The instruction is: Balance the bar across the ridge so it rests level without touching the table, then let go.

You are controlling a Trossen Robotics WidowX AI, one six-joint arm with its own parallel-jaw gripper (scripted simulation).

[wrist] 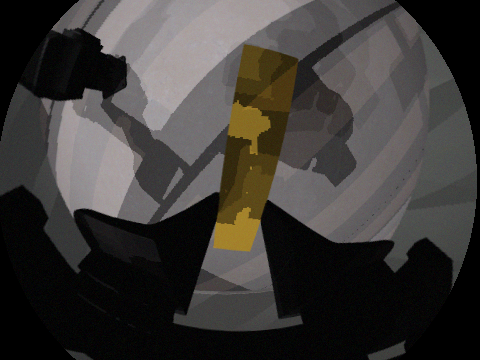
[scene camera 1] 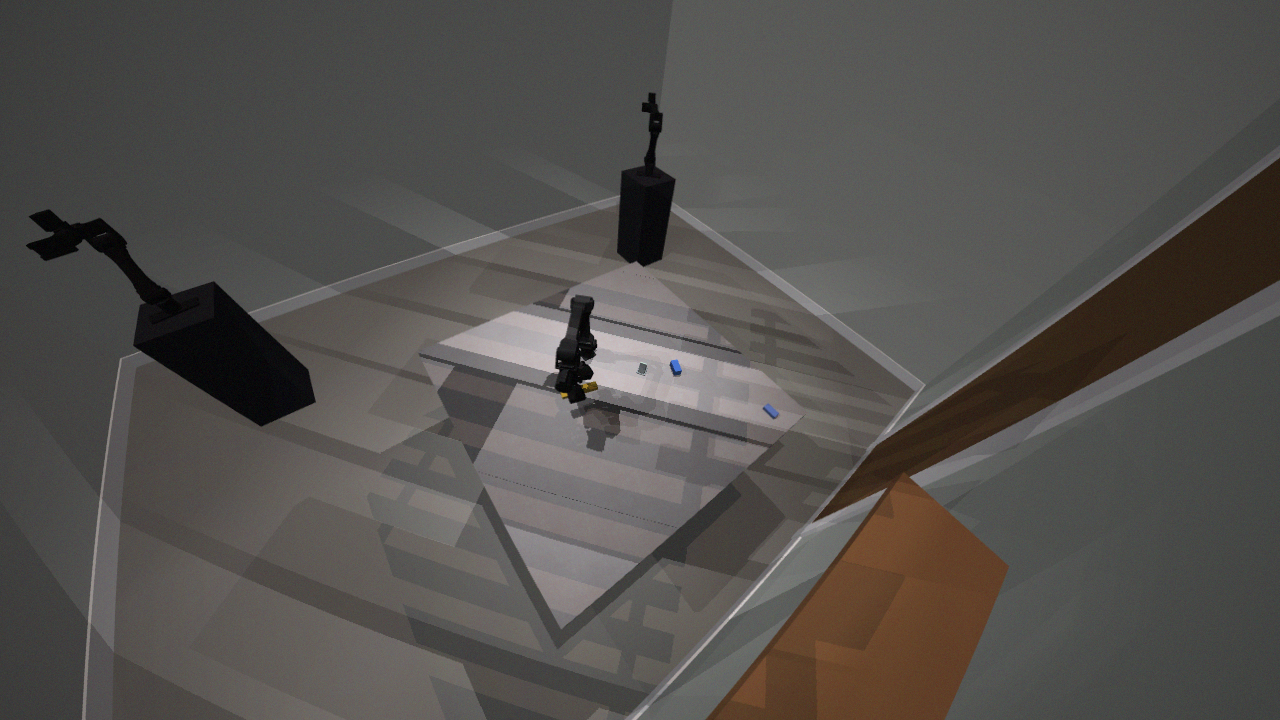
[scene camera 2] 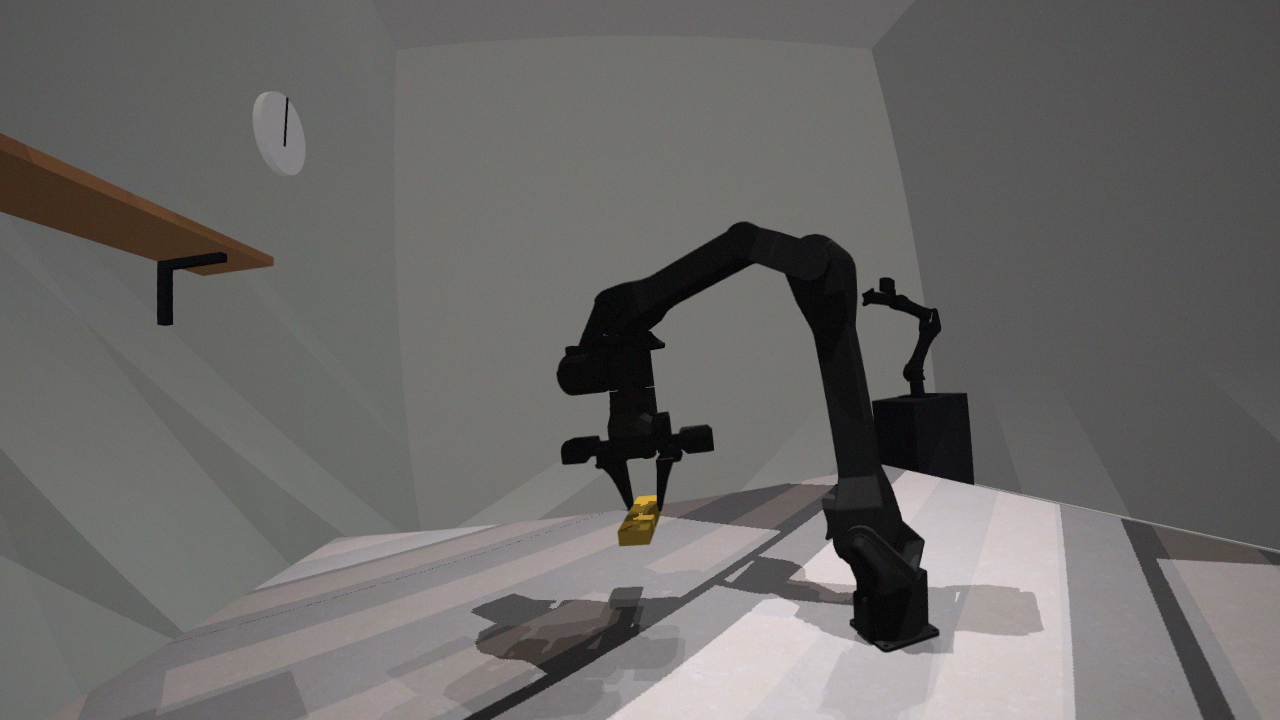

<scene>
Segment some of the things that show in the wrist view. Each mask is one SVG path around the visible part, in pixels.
A yellow bar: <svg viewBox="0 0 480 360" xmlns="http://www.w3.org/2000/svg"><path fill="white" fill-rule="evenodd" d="M244 45L239 77L237 77L235 95L233 95L227 145L225 145L219 209L217 209L213 247L251 252L257 228L260 225L261 215L263 215L264 205L267 203L273 177L275 177L277 160L279 160L280 151L283 148L285 128L288 125L288 113L291 111L289 108L291 108L293 88L295 88L297 60L299 59L291 55L283 55L281 52L269 51L267 48Z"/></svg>
</scene>
